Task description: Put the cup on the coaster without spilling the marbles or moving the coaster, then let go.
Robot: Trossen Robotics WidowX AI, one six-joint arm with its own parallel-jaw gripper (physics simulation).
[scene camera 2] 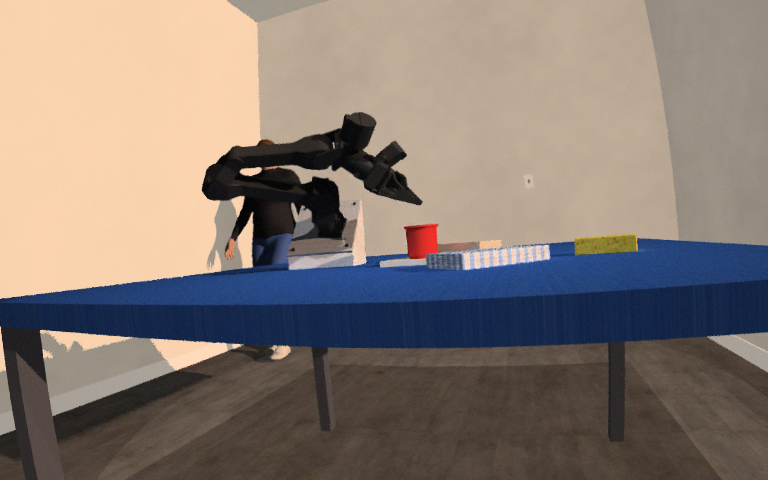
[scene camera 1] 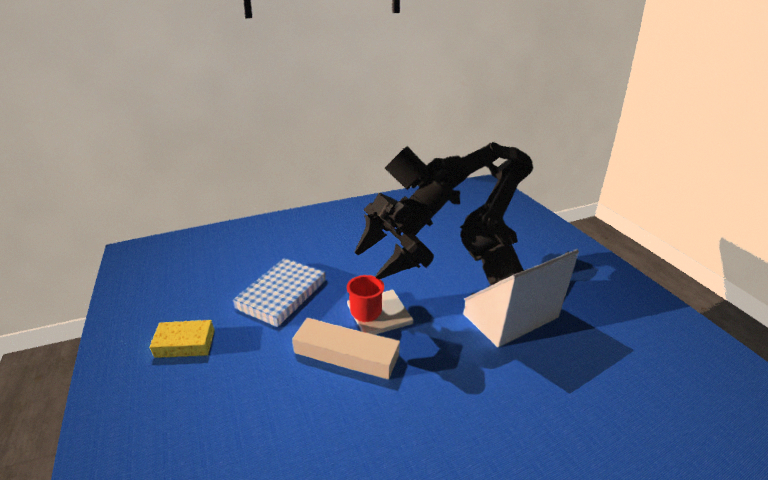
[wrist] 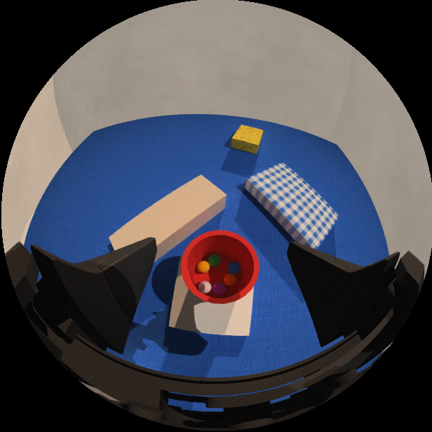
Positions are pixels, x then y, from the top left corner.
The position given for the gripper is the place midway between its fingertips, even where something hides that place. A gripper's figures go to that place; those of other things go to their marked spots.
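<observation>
Distances from the lens: the gripper (scene camera 1: 366,265) is 80 cm from the lens, a red cup (scene camera 1: 365,291) is 88 cm from the lens, and a blue-and-white checkered block (scene camera 1: 272,298) is 91 cm from the lens.
</observation>
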